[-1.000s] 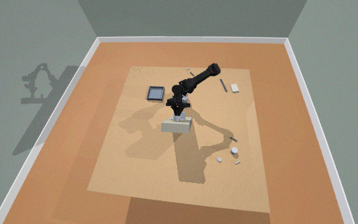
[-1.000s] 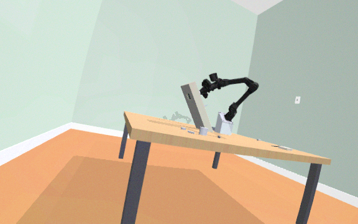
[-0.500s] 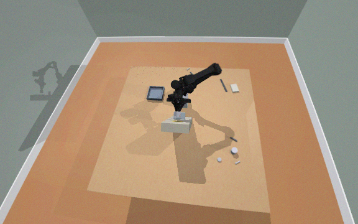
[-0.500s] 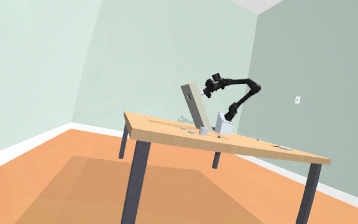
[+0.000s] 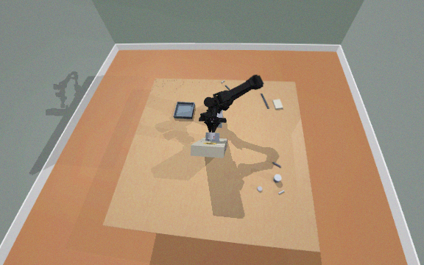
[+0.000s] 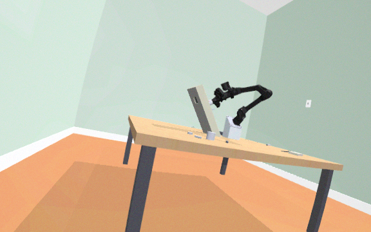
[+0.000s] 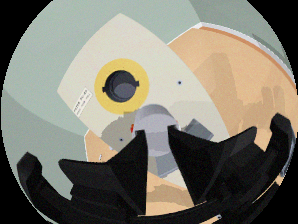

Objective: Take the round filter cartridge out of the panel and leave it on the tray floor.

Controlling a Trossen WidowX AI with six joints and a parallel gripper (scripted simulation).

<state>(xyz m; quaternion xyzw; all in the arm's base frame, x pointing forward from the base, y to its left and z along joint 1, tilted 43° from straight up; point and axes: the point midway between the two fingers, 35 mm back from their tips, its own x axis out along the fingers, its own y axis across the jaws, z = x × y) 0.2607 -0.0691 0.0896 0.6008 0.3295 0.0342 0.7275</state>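
The filter cartridge lies 1 cm ahead of my gripper tip and 1 cm below it. From my gripper tip the other things lie so: blue-grey tray (34 cm behind, 30 cm to the right, 24 cm below); then white block (48 cm behind, 46 cm to the left, 24 cm below); then service panel (5 cm ahead, 6 cm below).
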